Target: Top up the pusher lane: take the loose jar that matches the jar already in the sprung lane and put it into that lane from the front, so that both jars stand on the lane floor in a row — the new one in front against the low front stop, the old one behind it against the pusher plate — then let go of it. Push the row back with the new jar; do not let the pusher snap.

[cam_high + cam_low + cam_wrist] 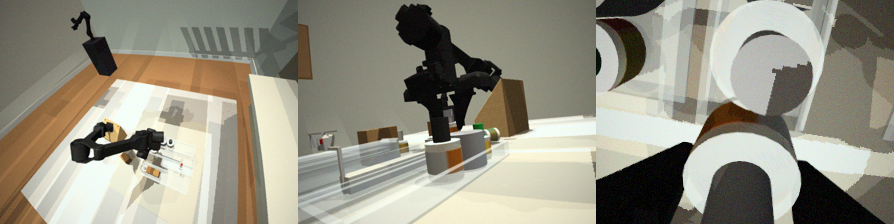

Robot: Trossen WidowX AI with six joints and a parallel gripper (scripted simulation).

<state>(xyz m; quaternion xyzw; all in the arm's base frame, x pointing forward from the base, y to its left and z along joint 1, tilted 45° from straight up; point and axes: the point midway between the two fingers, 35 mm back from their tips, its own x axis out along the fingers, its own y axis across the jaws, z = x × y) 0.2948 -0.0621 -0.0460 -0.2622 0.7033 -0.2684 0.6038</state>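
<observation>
My gripper tip is 7 cm short of the grey cylinder, 8 cm to the right of it and 2 cm above it. Also, from my gripper tip: pusher plate (15 cm ahead, 3 cm to the right); then clear sprung lane (18 cm ahead, 2 cm to the right, 3 cm below); then brown block (9 cm ahead, 13 cm to the right, 1 cm below).
</observation>
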